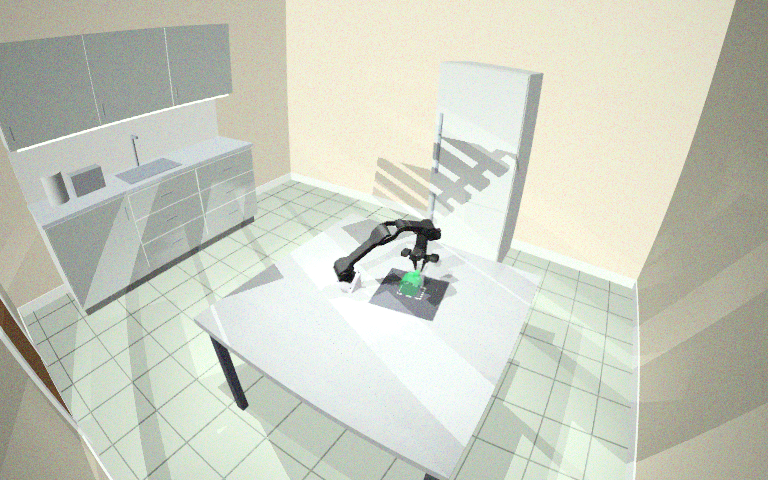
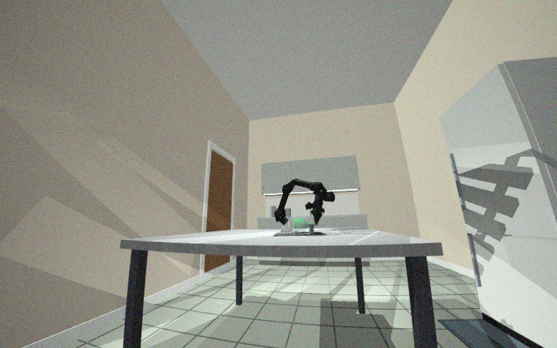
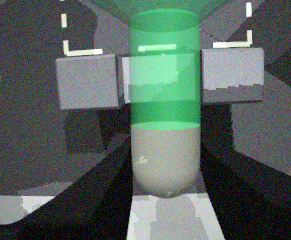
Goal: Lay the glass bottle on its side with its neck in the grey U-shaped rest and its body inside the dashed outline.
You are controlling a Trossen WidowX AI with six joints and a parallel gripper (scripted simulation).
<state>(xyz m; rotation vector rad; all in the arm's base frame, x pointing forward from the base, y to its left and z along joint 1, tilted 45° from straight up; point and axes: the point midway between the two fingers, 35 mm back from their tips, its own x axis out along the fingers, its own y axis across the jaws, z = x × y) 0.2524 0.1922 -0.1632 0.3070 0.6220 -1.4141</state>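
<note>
My gripper tip is 10 mm short of the green glass bottle and 50 mm to the left of it. Round my gripper tip: dark grey mat: 20 mm ahead, 110 mm to the right, 60 mm below.
</note>
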